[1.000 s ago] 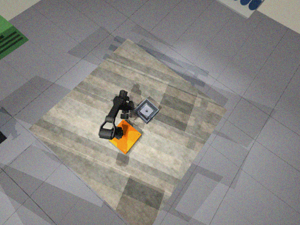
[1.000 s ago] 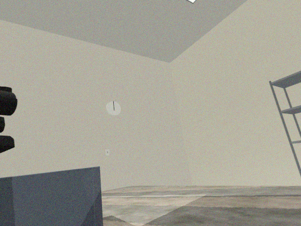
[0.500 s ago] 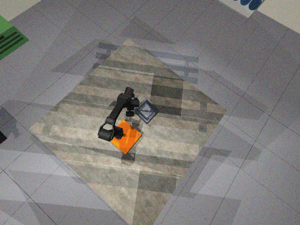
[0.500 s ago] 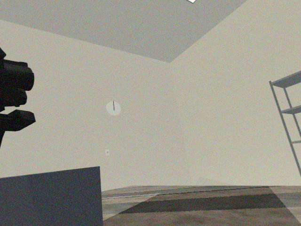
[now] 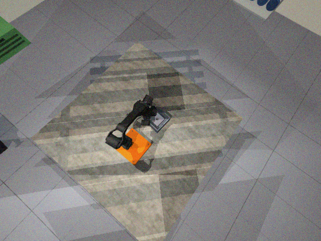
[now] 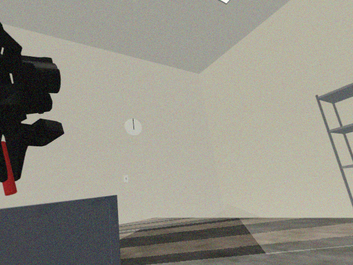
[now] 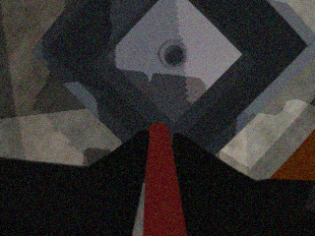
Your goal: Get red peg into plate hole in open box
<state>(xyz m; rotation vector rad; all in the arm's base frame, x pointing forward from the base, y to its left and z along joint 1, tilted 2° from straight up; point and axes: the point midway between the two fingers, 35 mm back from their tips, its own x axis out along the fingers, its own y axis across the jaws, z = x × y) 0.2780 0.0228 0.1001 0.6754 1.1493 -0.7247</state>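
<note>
The pale plate lies 30 mm ahead of my gripper tip, 50 mm to the right of it and 90 mm below it. Round my gripper tip: grey box 30 mm ahead, 50 mm to the right, 110 mm below; then red peg 10 mm behind, 10 mm to the left, 20 mm above.
</note>
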